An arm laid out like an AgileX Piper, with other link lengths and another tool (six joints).
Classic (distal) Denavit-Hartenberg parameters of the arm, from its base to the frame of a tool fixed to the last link. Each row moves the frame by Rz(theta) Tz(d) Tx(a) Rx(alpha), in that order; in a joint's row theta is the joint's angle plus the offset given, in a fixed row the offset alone. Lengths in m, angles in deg.
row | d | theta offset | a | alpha
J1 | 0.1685 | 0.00 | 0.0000 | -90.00
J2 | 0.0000 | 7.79 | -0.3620 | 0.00
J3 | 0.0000 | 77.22 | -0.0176 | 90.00
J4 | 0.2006 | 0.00 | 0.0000 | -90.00
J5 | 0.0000 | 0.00 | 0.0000 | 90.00
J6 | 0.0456 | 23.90 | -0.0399 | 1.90
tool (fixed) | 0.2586 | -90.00 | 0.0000 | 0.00
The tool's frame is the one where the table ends.
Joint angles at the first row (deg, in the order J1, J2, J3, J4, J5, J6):
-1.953 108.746 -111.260 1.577 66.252 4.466
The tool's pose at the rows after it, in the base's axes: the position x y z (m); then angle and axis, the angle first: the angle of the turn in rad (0 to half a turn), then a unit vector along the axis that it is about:
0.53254 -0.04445 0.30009 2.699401 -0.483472 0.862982 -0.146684
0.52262 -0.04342 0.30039 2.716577 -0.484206 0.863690 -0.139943
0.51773 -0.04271 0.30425 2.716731 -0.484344 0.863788 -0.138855
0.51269 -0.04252 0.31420 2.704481 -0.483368 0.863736 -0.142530
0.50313 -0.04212 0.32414 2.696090 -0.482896 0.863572 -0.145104
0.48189 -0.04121 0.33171 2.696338 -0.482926 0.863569 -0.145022
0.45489 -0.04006 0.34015 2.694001 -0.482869 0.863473 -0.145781
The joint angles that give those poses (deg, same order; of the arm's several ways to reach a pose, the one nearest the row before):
-2.437 107.399 -111.258 1.017 67.581 4.563
-2.435 106.695 -111.259 1.124 69.527 4.564
-2.436 106.004 -111.257 1.223 70.289 4.563
-2.435 104.744 -111.259 1.222 70.734 4.666
-2.436 102.911 -110.582 1.223 71.327 4.714
-2.437 99.386 -107.176 1.223 71.463 4.714
-2.436 94.879 -102.846 1.223 71.482 4.714

